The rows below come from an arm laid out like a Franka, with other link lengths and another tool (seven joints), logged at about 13 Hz.
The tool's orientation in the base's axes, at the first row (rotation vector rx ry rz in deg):
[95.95, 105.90, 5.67]
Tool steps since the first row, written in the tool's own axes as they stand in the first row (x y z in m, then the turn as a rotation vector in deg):
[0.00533, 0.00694, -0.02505, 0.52, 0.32, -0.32]
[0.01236, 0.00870, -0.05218, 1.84, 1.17, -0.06]
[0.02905, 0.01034, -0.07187, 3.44, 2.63, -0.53]
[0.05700, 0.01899, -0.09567, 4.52, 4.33, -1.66]
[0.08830, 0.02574, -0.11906, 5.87, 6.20, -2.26]
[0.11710, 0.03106, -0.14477, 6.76, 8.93, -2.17]
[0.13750, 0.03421, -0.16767, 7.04, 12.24, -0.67]
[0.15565, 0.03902, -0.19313, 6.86, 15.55, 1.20]
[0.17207, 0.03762, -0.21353, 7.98, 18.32, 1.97]
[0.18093, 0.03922, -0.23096, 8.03, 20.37, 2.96]
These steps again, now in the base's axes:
[-0.00626, 0.01498, 0.02099, 0.13, 0.65, 0.19]
[-0.01804, 0.03128, 0.04059, 1.01, 1.93, -0.15]
[-0.02615, 0.05380, 0.05037, 2.06, 3.84, 0.25]
[-0.03006, 0.08942, 0.06215, 3.00, 5.54, 1.50]
[-0.03539, 0.12761, 0.07141, 4.34, 7.34, 2.29]
[-0.04313, 0.16405, 0.08285, 6.77, 8.64, 3.12]
[-0.05146, 0.19139, 0.09440, 10.39, 8.99, 3.32]
[-0.05964, 0.21787, 0.10964, 14.19, 8.79, 3.41]
[-0.07075, 0.23983, 0.11871, 16.99, 10.07, 3.62]
[-0.07786, 0.25438, 0.12979, 19.26, 10.15, 3.75]

